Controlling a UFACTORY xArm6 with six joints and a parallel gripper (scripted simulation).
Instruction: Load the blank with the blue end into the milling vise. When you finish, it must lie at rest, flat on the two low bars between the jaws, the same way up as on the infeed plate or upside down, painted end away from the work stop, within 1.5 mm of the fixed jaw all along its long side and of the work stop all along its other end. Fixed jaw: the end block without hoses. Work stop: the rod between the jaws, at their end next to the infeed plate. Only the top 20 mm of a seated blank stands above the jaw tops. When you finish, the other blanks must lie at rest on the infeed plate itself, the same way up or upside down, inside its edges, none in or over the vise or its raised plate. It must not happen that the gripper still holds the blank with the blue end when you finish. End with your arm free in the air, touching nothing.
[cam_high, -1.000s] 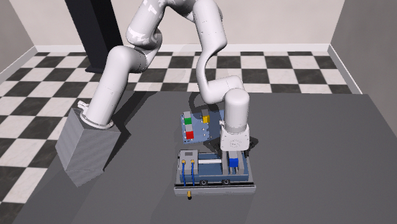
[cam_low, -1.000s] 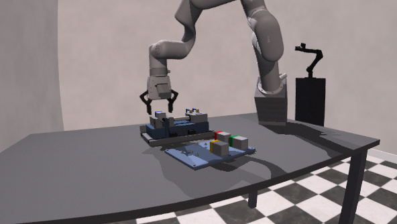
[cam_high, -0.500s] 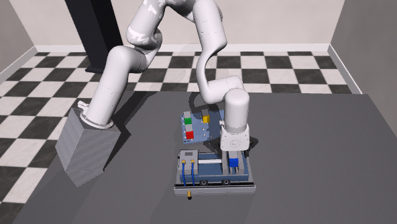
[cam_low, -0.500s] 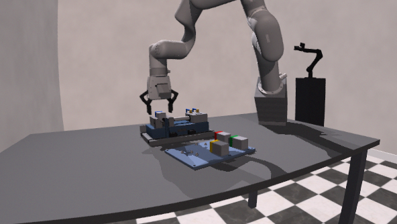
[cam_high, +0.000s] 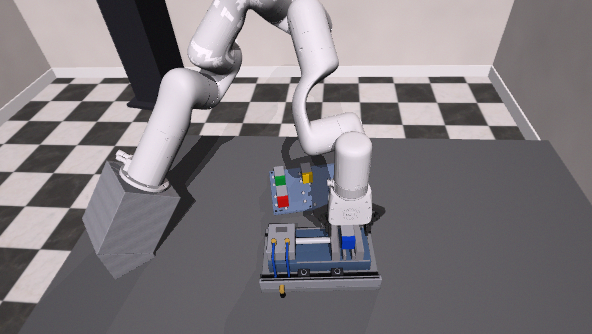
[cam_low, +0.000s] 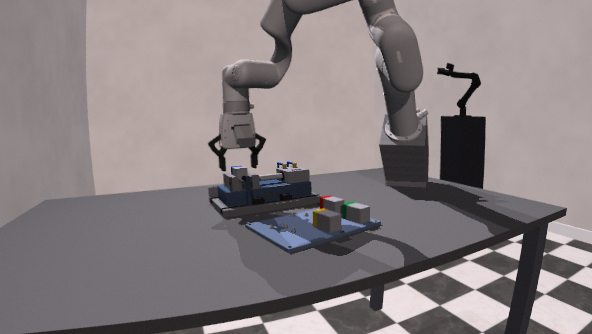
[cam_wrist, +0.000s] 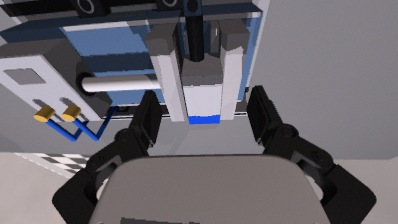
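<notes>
My gripper is now 2 cm above the blue-ended blank. From my hand the other things lie so: moving jaw: 4 cm below, 3 cm behind, 1 cm to the right; then hose block: 16 cm behind, 5 cm to the right, 4 cm below; then fixed jaw: 4 cm below, 2 cm ahead, 1 cm to the left.
</notes>
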